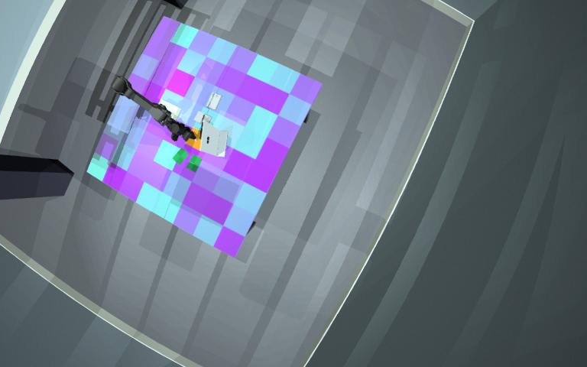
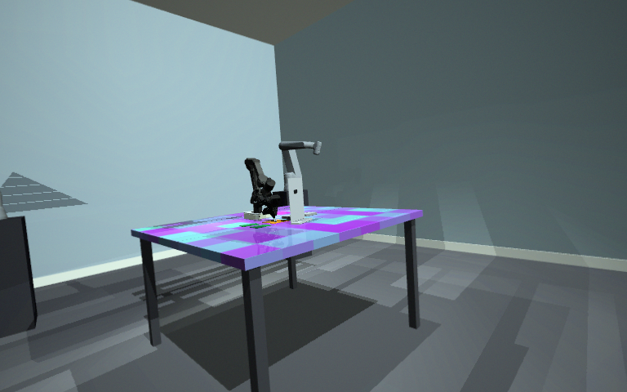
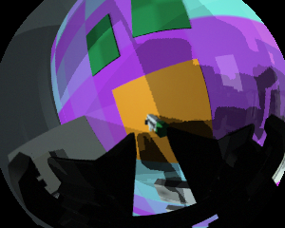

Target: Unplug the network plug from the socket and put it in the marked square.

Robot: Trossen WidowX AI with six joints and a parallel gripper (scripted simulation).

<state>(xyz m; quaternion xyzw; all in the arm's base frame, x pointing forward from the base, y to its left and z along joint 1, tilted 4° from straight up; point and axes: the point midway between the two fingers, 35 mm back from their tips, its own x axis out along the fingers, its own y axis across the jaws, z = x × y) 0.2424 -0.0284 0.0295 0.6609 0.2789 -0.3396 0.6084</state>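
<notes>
Right now the network plug is 20 mm below my gripper tip. From my gripper tip the other things lie so: grey upright panel: 160 mm ahead, 50 mm to the left, 90 mm above.
</notes>
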